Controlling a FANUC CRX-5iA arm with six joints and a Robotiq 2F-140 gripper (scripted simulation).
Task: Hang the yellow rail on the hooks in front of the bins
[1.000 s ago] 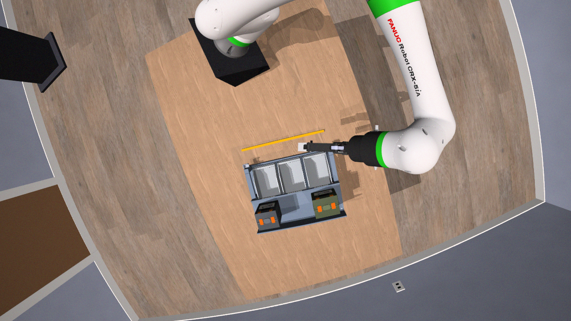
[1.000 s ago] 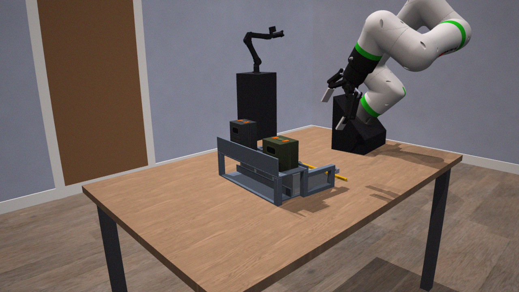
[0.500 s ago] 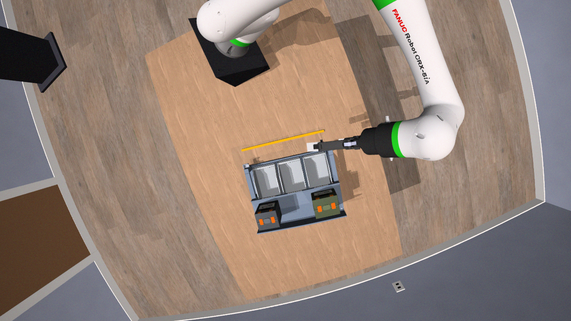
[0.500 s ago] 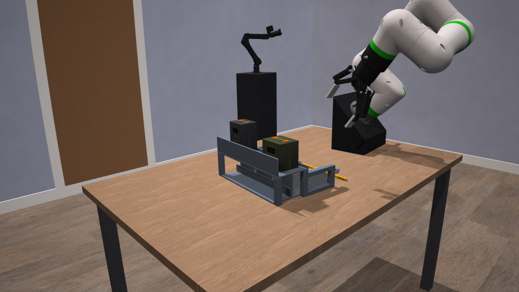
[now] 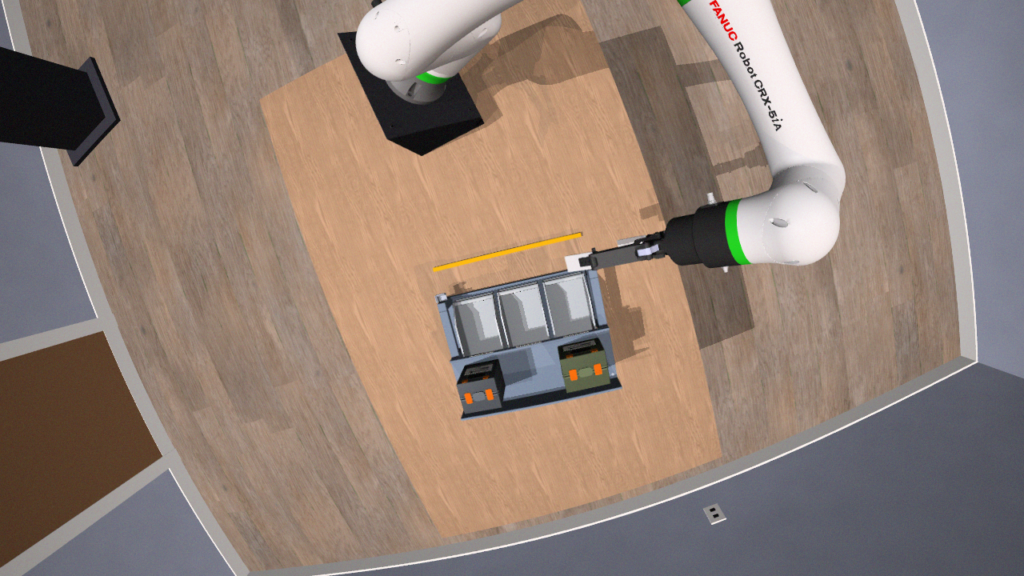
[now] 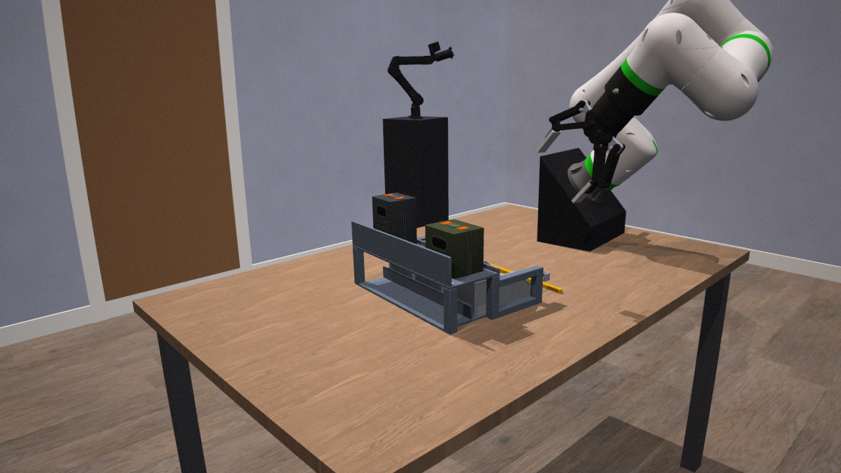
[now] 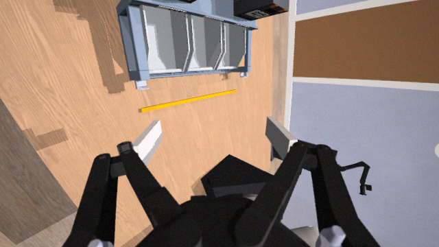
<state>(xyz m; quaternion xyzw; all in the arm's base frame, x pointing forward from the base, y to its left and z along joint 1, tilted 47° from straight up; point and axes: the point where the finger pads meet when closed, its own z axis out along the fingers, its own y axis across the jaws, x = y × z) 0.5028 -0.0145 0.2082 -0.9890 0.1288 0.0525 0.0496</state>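
My gripper is now 280 mm above the yellow rail, 170 mm to the left of it and 70 mm past it. From my hand the other things lie so: black box 350 mm to the right, 160 mm ahead, 130 mm below; green box 220 mm ahead, 140 mm below, 130 mm to the right.
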